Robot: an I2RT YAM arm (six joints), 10 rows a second.
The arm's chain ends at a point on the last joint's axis. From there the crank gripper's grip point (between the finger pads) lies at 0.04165 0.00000 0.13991 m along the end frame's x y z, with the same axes.
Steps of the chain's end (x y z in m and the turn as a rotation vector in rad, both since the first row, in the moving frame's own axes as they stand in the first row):
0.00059 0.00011 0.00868 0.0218 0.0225 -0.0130
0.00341 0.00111 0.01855 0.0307 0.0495 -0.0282
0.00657 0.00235 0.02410 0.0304 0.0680 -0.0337
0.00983 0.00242 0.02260 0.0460 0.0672 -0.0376
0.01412 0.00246 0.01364 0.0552 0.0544 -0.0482
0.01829 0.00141 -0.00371 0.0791 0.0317 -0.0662
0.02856 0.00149 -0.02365 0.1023 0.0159 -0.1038
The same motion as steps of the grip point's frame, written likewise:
0.00370 -0.00349 0.00767 0.0218 0.0225 -0.0130
0.01020 -0.00442 0.01623 0.0307 0.0495 -0.0282
0.01588 -0.00342 0.02086 0.0304 0.0680 -0.0337
0.01898 -0.00568 0.01931 0.0460 0.0672 -0.0376
0.02142 -0.00738 0.01090 0.0552 0.0544 -0.0482
0.02224 -0.01248 -0.00564 0.0791 0.0317 -0.0662
0.02981 -0.01716 -0.02528 0.1023 0.0159 -0.1038

